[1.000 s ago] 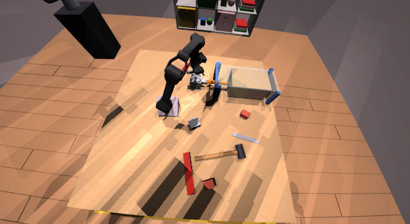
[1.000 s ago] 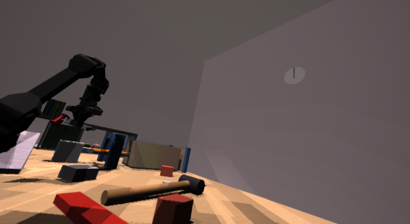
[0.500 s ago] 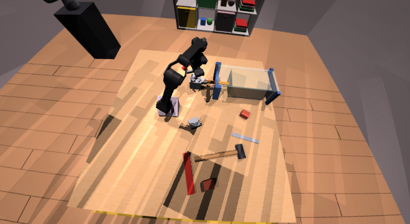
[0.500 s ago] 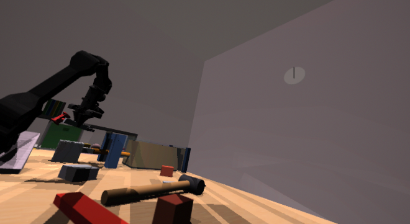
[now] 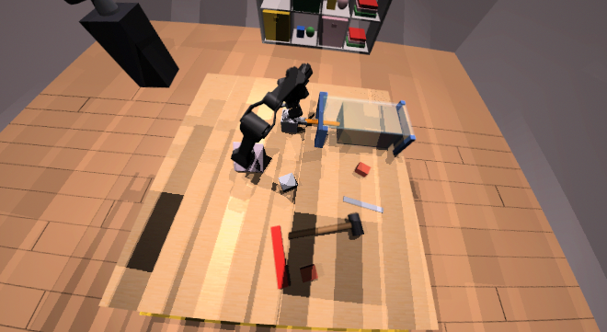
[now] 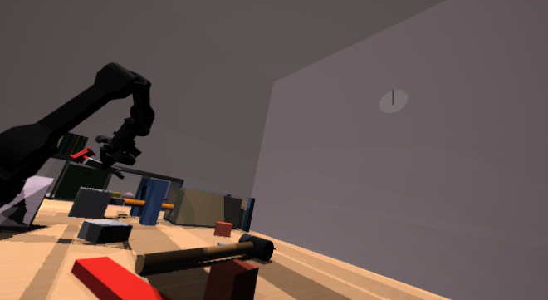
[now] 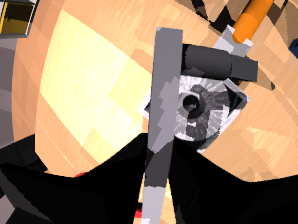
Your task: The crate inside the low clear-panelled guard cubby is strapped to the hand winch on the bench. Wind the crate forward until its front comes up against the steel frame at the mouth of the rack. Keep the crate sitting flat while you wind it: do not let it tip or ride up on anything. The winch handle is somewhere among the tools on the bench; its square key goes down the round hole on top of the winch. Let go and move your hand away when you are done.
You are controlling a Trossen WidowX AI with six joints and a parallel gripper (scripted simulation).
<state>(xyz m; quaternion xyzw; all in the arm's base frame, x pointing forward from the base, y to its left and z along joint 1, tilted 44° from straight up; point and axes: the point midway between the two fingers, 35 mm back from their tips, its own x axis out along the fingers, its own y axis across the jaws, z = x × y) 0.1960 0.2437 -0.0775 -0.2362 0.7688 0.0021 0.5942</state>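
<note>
My gripper tip is now 6 cm past the red grip, 1 cm to the right of it and 3 cm below it. From my gripper tip the other things lie so: blue steel frame 17 cm ahead, 1 cm to the right, 6 cm below; winch 1 cm behind, 1 cm to the right, 13 cm below; winch handle 1 cm behind, 1 cm above.
</note>
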